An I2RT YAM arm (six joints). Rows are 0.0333 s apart.
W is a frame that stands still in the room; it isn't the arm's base.
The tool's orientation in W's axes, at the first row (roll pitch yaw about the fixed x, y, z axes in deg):
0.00, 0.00, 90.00
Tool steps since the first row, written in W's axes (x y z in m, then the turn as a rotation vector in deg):
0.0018, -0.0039, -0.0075, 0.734, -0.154, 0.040
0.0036, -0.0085, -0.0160, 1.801, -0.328, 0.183
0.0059, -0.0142, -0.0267, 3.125, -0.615, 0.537
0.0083, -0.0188, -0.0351, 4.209, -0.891, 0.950
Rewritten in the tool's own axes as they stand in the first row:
-0.0039, -0.0018, -0.0075, -0.154, -0.734, 0.040
-0.0085, -0.0036, -0.0160, -0.328, -1.801, 0.183
-0.0142, -0.0059, -0.0267, -0.615, -3.125, 0.537
-0.0188, -0.0083, -0.0351, -0.891, -4.209, 0.950

